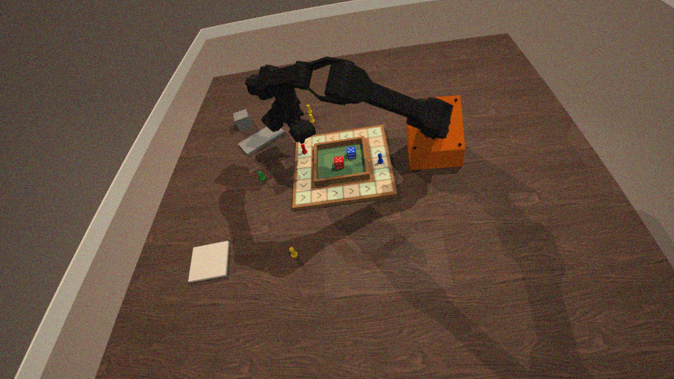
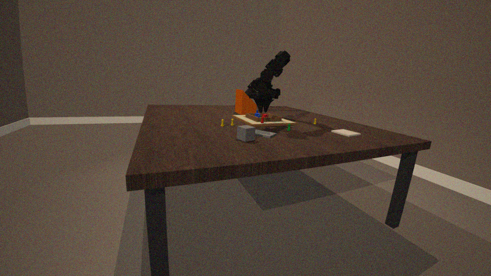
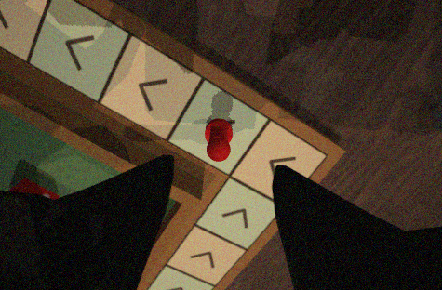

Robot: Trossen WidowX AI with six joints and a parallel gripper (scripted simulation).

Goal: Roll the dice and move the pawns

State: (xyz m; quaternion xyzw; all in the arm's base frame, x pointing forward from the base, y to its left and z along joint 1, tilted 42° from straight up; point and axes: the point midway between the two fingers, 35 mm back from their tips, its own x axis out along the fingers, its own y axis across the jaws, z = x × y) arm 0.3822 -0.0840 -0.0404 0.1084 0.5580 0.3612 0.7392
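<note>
The red pawn lies 40 mm below my gripper tip. Also, from my gripper tip: green pawn: 130 mm ahead, 70 mm to the left, 50 mm below; then green tray: 110 mm behind, 70 mm to the left, 60 mm below; then grey slab: 150 mm ahead, 110 mm to the right, 60 mm below.
</note>
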